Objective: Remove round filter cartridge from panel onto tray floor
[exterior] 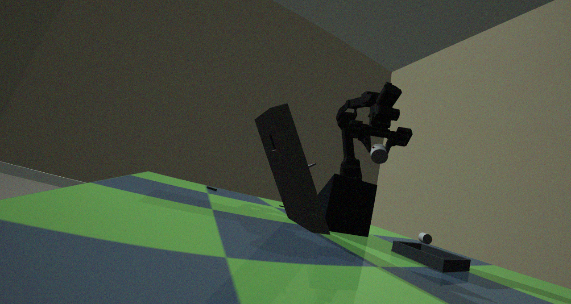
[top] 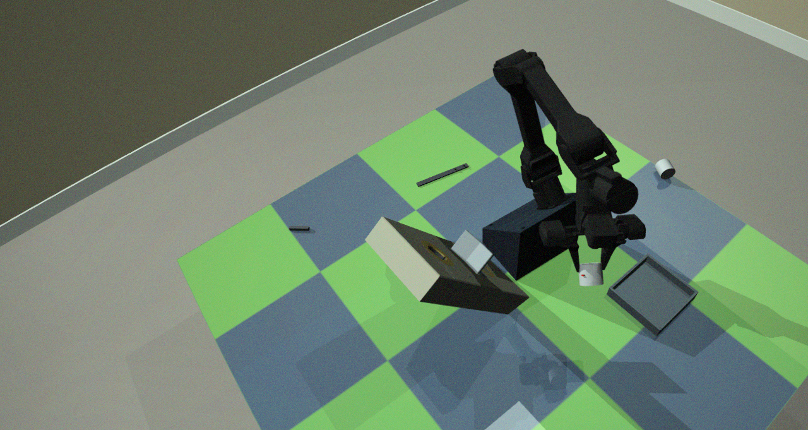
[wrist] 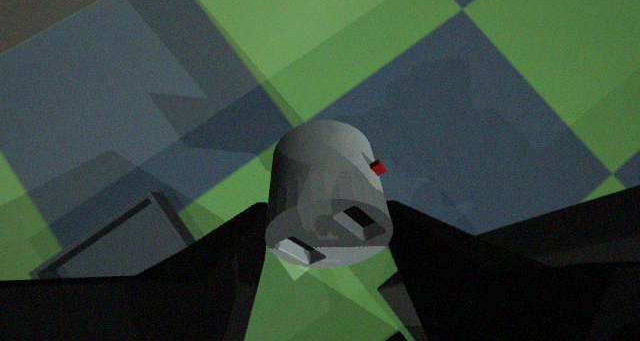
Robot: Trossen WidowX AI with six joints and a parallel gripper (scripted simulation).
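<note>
My gripper tip is now 26 cm above the dark tray, 22 cm past it and 6 cm to the right of it. Round my gripper tip: pale grey flap (22 cm to the right, 12 cm ahead, 9 cm below); then short black piece (71 cm to the right, 37 cm ahead, 27 cm below); then grey round filter cartridge (right at my gripper tip).
</note>
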